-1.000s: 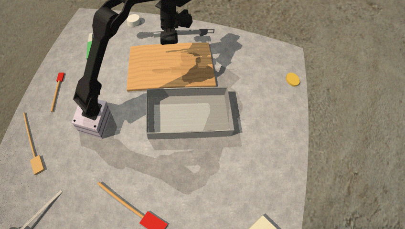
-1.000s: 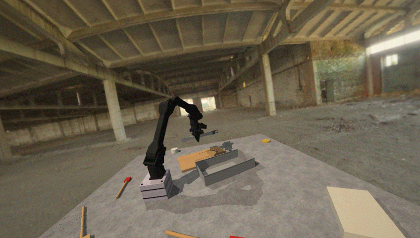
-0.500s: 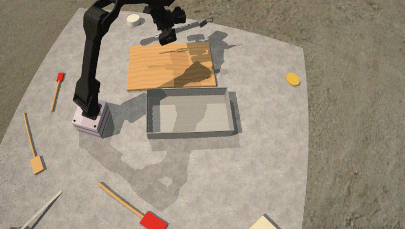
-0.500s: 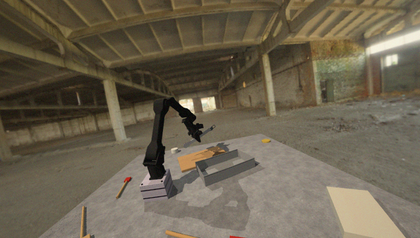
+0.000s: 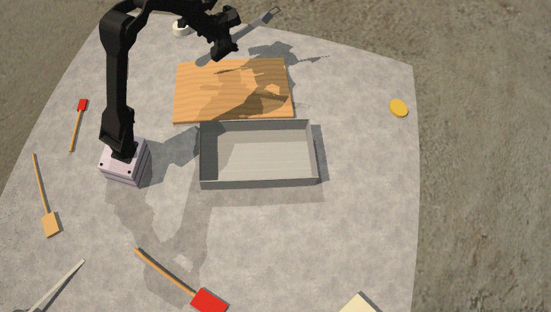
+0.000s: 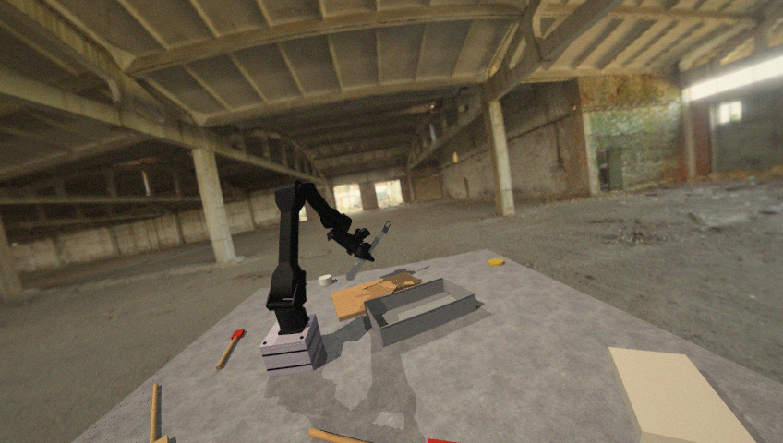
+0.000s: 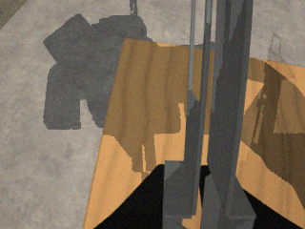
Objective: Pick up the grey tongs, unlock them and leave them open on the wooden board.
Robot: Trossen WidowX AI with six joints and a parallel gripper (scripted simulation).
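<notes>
Now: gripper tip 10 mm short of the wooden board, 60 mm to the left of it and 120 mm above it. The rest, counted from my gripper tip: white puck: 280 mm behind, 150 mm to the left, 110 mm below; yellow lock piece: 30 mm ahead, 30 mm to the left, 80 mm above; grey roasting tin: 150 mm ahead, 260 mm to the right, 100 mm below.
</notes>
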